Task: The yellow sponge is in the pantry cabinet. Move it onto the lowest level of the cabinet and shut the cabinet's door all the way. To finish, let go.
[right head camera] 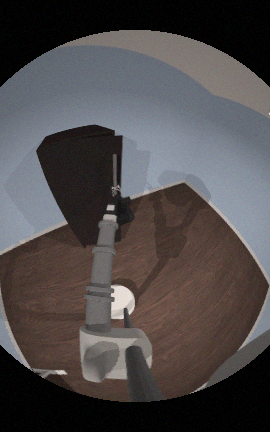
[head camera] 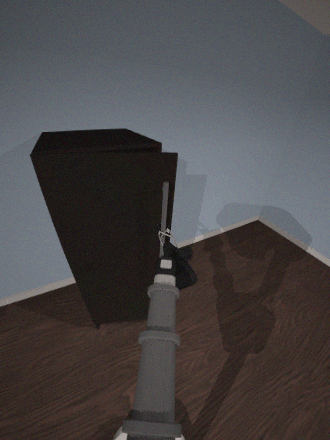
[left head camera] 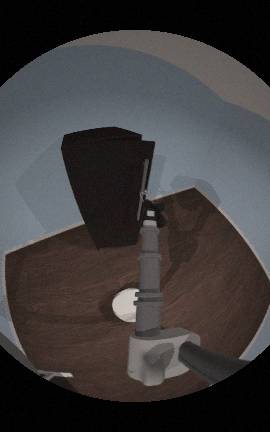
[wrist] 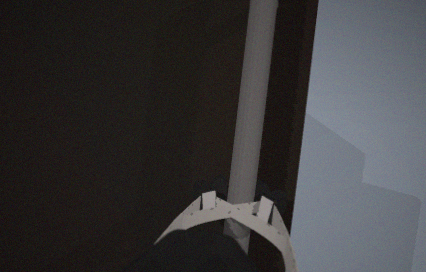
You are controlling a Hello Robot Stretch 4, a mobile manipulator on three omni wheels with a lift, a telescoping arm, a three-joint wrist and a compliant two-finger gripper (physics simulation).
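Seen in the pictures: gripper, fingertip midpoint: (right head camera: 113, 182) (head camera: 160, 225) (left head camera: 139, 187) (wrist: 238, 192); robot's base at its link origin: (right head camera: 116, 300) (left head camera: 130, 304).
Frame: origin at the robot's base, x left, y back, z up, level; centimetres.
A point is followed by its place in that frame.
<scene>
The dark pantry cabinet (head camera: 100, 225) {x 29.6, y -71.0, z 105.3 cm} (left head camera: 100, 195) {x 30.1, y -70.9, z 98.4 cm} (right head camera: 75, 180) {x 28.1, y -71.3, z 109.3 cm} stands against the blue wall. Its door (head camera: 171, 167) {x -0.3, y -77.1, z 131.8 cm} (left head camera: 150, 150) {x -0.7, y -77.1, z 131.3 cm} (right head camera: 118, 145) {x -0.5, y -77.1, z 131.0 cm} (wrist: 285, 100) {x -0.5, y -77.1, z 113.8 cm} is on the right and stands slightly ajar, its top edge jutting out past the cabinet's body. A long grey vertical handle (head camera: 165, 205) {x 0.9, y -71.6, z 117.7 cm} (left head camera: 146, 172) {x 0.2, y -71.8, z 118.8 cm} (right head camera: 115, 167) {x 0.4, y -71.8, z 118.7 cm} (wrist: 254, 90) {x 0.8, y -71.7, z 113.7 cm} runs down the door. My gripper (head camera: 166, 234) (left head camera: 143, 195) (right head camera: 116, 190) (wrist: 238, 192) {x 2.7, y -76.0, z 104.6 cm} is shut on the handle's lower part, one finger on each side. The yellow sponge does not show in these views; the cabinet's inside is hidden.
The blue wall (head camera: 225, 125) {x -49.5, y -196.3, z 140.5 cm} runs behind the cabinet and meets another wall at a corner on the right. A white round disc (left head camera: 125, 305) {x 5.8, y 0.8, z 18.7 cm} (right head camera: 122, 301) {x -7.2, y -0.9, z 18.7 cm} lies on the wooden floor (head camera: 60, 380) {x 64.7, y -31.9, z -2.7 cm} beside my arm. Shadows fall right of the cabinet.
</scene>
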